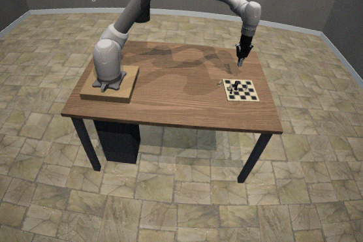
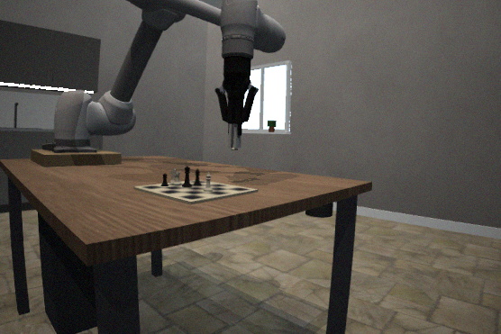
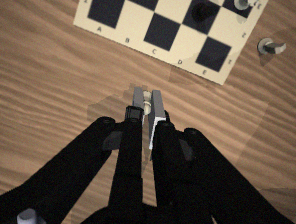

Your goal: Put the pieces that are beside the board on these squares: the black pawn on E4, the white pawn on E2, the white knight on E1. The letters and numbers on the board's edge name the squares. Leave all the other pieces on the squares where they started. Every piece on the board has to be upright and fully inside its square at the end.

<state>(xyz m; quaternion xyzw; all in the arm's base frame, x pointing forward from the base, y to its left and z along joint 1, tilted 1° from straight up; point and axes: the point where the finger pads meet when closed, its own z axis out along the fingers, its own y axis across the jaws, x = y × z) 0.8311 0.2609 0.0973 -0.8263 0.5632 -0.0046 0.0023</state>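
Right now the white knight is 120 mm behind my hand, 120 mm to the right of it and 120 mm below it. The rest, counted from my hand: white pawn 30 mm below; then chessboard 20 mm ahead, 140 mm to the right, 140 mm below; then pale pawn 60 mm ahead, 130 mm to the right, 110 mm below.
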